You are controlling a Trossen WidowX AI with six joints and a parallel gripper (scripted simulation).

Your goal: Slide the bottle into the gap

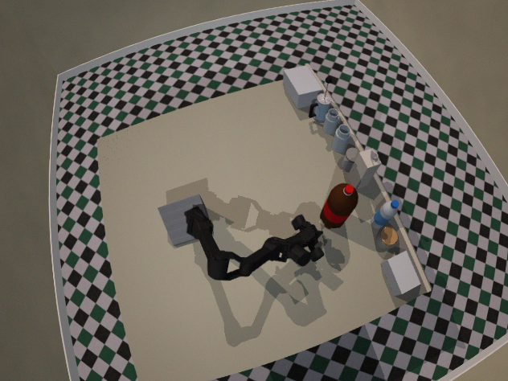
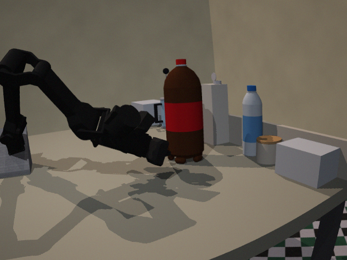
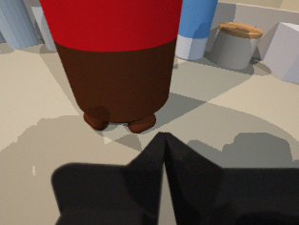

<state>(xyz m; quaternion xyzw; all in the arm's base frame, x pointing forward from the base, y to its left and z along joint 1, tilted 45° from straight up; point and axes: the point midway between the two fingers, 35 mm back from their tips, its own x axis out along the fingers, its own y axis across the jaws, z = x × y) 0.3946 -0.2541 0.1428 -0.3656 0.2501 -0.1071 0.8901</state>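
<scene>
Now: hand 120 mm short of the brown cola bottle, 90 mm below it and 40 mm to the right of it. Round my hand: blue-capped water bottle: 290 mm ahead, 70 mm to the right, 50 mm above; french press: 530 mm to the left, 340 mm ahead, 80 mm above; cork-lidded jar: 270 mm ahead, 160 mm to the right, 20 mm below.
</scene>
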